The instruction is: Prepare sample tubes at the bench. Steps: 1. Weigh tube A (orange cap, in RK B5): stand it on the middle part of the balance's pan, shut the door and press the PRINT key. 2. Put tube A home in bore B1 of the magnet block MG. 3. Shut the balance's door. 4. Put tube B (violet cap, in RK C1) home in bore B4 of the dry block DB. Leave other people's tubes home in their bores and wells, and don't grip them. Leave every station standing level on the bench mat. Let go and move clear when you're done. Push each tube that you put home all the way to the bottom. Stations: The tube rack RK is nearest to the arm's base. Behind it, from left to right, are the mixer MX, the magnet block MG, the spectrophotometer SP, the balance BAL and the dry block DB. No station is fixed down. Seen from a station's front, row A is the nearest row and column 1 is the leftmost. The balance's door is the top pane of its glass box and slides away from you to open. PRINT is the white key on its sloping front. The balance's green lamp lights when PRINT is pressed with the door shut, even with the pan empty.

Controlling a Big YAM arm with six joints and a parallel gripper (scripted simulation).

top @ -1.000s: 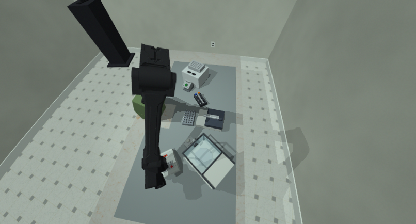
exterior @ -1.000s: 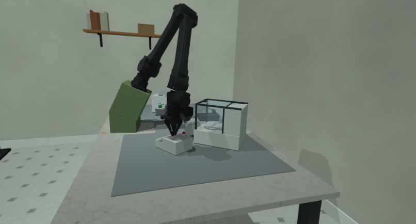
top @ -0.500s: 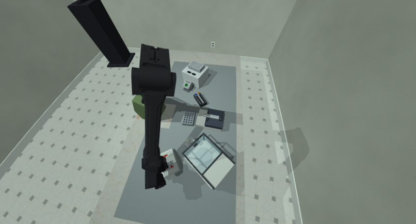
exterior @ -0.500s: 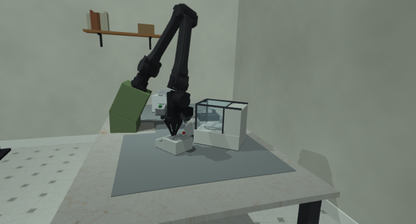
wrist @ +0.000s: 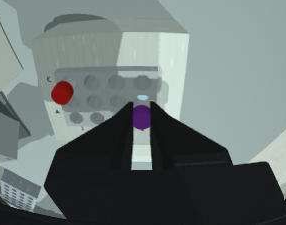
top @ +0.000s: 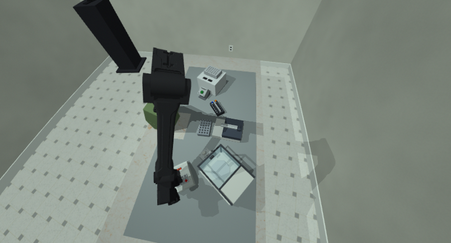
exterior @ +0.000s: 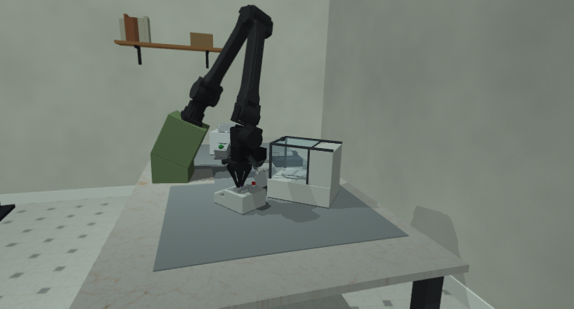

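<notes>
My hand is 20 mm above the tube B. Round my hand: red-capped tube: 50 mm ahead, 20 mm below, 10 mm to the left; then balance pan: 240 mm ahead, 70 mm to the left, 10 mm below; then dry block DB: 50 mm below, 30 mm to the left, 10 mm ahead.
</notes>
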